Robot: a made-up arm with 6 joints.
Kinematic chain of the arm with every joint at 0, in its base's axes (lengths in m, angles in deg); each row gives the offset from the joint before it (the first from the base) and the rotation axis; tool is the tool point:
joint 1: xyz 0 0 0.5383 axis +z
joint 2: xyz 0 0 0 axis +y
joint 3: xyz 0 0 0.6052 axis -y
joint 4: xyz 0 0 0 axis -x
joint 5: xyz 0.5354 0 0 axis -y
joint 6: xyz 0 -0.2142 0 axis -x
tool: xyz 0 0 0
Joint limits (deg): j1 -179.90..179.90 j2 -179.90..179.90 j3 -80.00..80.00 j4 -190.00..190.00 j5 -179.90..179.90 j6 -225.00..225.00
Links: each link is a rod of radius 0.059 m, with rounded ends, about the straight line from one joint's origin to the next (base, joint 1, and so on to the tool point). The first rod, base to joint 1, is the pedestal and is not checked.
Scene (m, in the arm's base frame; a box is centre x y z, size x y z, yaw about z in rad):
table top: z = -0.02
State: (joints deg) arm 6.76 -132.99 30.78 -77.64 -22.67 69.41
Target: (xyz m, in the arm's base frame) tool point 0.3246 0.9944 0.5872
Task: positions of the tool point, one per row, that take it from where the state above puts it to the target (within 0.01 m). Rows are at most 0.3 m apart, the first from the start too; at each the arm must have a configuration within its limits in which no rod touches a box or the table.
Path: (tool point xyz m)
1: -0.9163 0.0822 0.4901
2: -0.8838 0.3201 0.5041
3: -0.7892 0.5457 0.5181
4: -0.6367 0.7428 0.5321
5: -0.4352 0.8963 0.5460
6: -0.1972 0.9944 0.5599
7: 0.0619 1.0285 0.5737
8: 0.3247 0.9944 0.5872

